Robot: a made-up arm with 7 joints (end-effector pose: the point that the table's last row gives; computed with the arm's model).
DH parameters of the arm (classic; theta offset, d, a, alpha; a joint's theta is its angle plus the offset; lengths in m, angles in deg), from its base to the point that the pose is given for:
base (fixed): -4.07 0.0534 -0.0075 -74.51
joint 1: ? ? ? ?
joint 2: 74 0.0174 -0.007 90
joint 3: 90 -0.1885 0.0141 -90
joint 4: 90 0.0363 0.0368 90
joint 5: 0 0.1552 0.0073 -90
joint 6: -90 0.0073 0.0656 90
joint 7: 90 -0.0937 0.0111 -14.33
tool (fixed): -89.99 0.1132 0 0
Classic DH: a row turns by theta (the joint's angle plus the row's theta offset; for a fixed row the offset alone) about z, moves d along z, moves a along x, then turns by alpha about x.
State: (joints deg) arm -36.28 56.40 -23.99 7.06 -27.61 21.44 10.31
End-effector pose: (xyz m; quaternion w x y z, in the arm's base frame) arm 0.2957 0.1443 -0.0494 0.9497 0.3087 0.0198 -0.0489
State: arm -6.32 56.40 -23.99 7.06 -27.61 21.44 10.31
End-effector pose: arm 0.1878 0.1859 -0.1716 0.9104 0.3015 0.2773 -0.0580
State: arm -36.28 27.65 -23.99 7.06 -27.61 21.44 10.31
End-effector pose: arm 0.3032 0.0351 -0.1198 0.9855 0.0814 0.0195 -0.1473
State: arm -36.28 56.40 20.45 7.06 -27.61 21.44 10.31
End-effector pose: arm 0.2384 0.2393 0.0604 0.9336 0.1763 -0.2128 0.2280
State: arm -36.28 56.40 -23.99 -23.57 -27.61 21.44 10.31
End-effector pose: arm 0.2698 0.0568 0.0043 0.9234 0.2590 -0.1717 -0.2255
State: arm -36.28 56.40 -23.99 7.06 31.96 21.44 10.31
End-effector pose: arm 0.2937 0.1356 -0.0383 0.6791 0.7264 -0.1048 -0.0174
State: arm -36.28 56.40 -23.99 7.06 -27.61 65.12 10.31
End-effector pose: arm 0.2892 0.1615 -0.0723 0.8536 0.3654 0.3679 0.0507
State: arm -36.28 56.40 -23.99 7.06 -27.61 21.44 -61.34
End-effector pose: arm 0.3263 0.1616 -0.0462 0.7870 0.1015 0.1982 -0.5753
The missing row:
joint 1: -75.12 -0.0116 -0.0203 -90
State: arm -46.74 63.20 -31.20 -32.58 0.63 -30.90 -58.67
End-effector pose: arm 0.2209 0.0055 0.0924 0.2774 0.5055 -0.3259 -0.7492
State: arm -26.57 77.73 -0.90 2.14 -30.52 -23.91 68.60
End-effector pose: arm 0.2386 0.1721 0.0701 0.7110 0.2047 -0.5428 0.3974
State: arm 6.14 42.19 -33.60 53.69 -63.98 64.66 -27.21
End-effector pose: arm -0.0564 0.2461 -0.2725 0.4584 -0.3145 0.8206 0.1326
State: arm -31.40 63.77 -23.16 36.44 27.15 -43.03 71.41
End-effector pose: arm 0.2332 0.2139 -0.0941 0.6691 0.5314 -0.5120 0.0881
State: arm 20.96 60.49 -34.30 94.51 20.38 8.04 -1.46
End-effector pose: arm -0.1065 0.3571 -0.0707 0.1604 0.5232 0.8269 -0.1299
